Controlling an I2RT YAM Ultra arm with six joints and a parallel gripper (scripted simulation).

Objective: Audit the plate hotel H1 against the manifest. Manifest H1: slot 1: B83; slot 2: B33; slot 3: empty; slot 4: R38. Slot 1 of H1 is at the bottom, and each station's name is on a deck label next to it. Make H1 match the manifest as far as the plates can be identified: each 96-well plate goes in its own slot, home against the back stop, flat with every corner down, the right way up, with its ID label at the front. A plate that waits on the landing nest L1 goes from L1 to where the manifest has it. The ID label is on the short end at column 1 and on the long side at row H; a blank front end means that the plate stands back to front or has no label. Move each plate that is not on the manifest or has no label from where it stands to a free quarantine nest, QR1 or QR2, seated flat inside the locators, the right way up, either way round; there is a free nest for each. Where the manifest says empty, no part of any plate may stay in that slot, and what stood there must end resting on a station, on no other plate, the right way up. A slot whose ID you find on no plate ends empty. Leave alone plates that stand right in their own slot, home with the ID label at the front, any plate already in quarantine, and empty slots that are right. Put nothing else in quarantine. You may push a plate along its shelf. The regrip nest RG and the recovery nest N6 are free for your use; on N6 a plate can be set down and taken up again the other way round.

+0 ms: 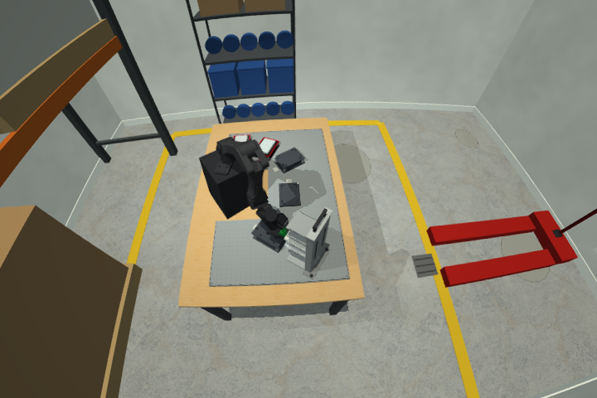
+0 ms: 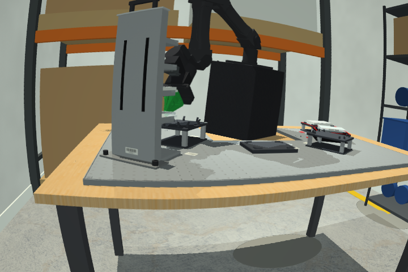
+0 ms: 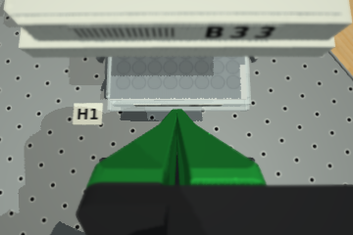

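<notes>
My hand is 90 mm past the dark regrip nest, 50 mm above it and 40 mm to the right of it. From my hand the other things lie so: RG label (190 mm behind, 100 mm below, 80 mm to the left); then grey plate hotel H1 (140 mm ahead, 90 mm above, 60 mm to the right); then H1 deck label (100 mm below, 80 mm to the left, 60 mm ahead).
</notes>
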